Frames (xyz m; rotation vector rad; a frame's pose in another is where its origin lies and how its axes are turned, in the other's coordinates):
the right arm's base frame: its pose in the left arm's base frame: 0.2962 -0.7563 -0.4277 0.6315 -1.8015 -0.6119
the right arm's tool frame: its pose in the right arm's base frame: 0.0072 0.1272 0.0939 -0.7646 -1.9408 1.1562
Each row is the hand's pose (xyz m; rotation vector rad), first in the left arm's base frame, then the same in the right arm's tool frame.
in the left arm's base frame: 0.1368 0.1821 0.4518 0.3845 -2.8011 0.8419
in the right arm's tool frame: 0.8887 0.5750 -0.5053 1.2126 0.2526 -1.6430
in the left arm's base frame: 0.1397 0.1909 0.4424 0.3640 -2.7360 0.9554
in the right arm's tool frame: 0.8959 0.5725 -0.4945 1.3103 0.2110 -1.6351
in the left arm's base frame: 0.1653 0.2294 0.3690 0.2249 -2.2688 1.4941
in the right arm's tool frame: 0.9224 0.5517 -0.4146 1.8757 -0.0050 -1.5067
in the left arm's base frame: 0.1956 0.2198 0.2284 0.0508 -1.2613 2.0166
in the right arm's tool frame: 0.8962 0.4866 -0.2887 2.8140 -0.3189 -1.0457
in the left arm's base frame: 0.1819 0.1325 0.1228 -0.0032 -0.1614 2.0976
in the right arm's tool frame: 0.8067 0.3991 -0.2312 -2.5388 0.3868 0.1487
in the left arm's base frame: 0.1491 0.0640 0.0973 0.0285 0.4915 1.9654
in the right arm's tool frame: 0.7454 0.3491 -0.2441 -2.0909 0.3400 -0.2797
